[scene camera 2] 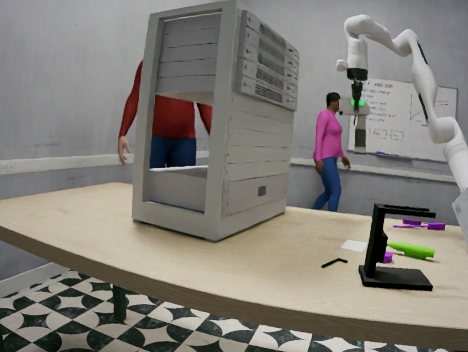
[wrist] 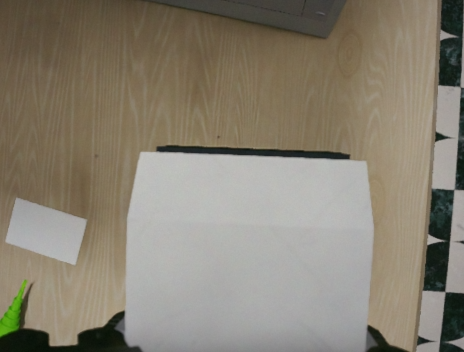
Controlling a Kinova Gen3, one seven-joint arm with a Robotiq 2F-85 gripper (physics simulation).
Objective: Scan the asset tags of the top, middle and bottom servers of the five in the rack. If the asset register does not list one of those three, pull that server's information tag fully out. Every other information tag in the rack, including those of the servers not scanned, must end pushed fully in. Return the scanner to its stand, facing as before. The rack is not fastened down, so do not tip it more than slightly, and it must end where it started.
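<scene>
The grey rack (scene camera 2: 223, 150) (wrist: 320, 26) stands upright on the table. Five servers are stacked in its upper front, including the top server (scene camera 2: 270, 38), the middle server (scene camera 2: 270, 62) and the bottom server (scene camera 2: 267, 93). Their asset tags and information tags are too small to make out. My gripper (scene camera 2: 357, 98) (wrist: 245, 331) is shut on the pale grey scanner (scene camera 2: 360, 125) (wrist: 250, 240), which hangs upright in the air to the right of the rack, well above the table, with green lights near its top. The black scanner stand (scene camera 2: 374, 242) stands empty on the table. No readable asset register shows.
A white card (scene camera 2: 354, 245) (wrist: 46, 231), a black hex key (scene camera 2: 334, 262), a green tool (scene camera 2: 414, 250) (wrist: 13, 315) and purple tools (scene camera 2: 436, 226) lie near the stand. The table edge (wrist: 428, 200) runs along the right of the wrist view. Two people stand behind the table.
</scene>
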